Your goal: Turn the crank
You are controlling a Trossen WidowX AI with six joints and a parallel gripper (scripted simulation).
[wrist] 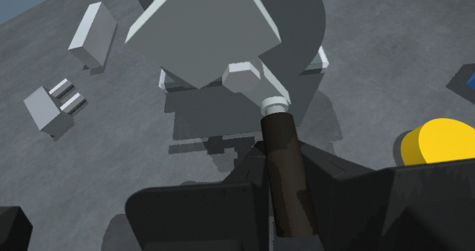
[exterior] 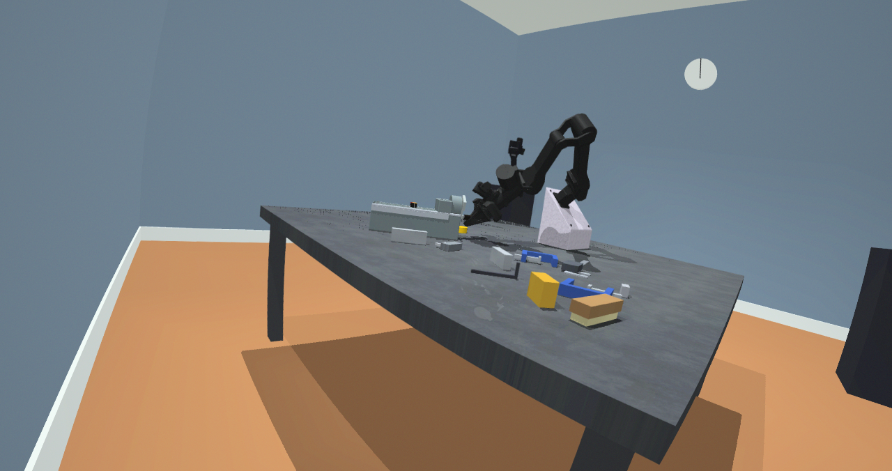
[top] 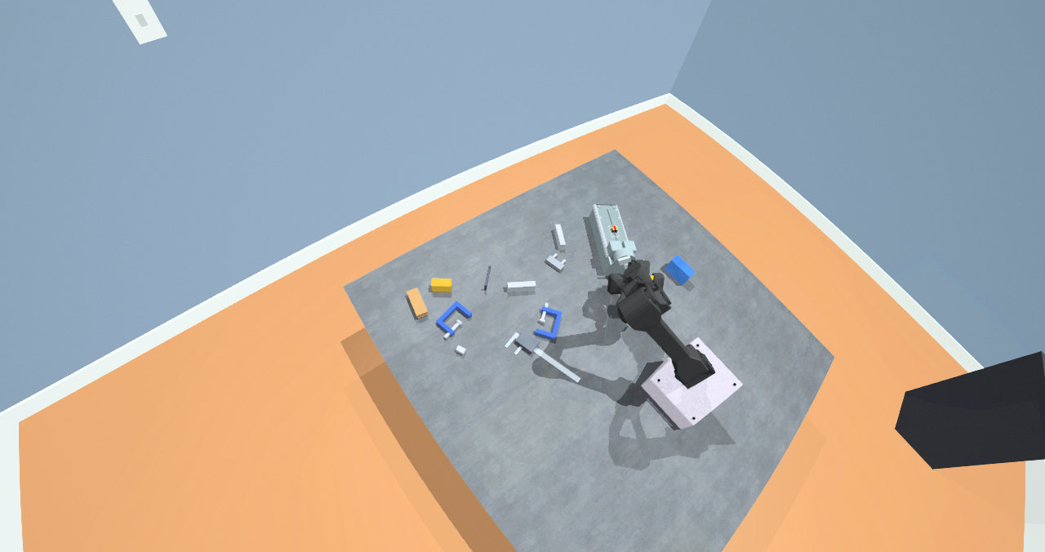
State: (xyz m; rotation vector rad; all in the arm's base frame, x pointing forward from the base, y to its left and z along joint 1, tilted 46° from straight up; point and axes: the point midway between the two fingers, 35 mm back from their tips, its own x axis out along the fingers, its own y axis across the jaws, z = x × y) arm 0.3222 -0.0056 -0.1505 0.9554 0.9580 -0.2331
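My gripper tip is now 15 cm short of the red pointer, 8 cm to the left of it and 4 cm below it. Round my gripper tip: dark handle 2 cm behind, 1 cm to the left, 2 cm above; blue block 11 cm behind, 21 cm to the right, 1 cm below; yellow round piece 8 cm behind, 10 cm to the right, 3 cm below.
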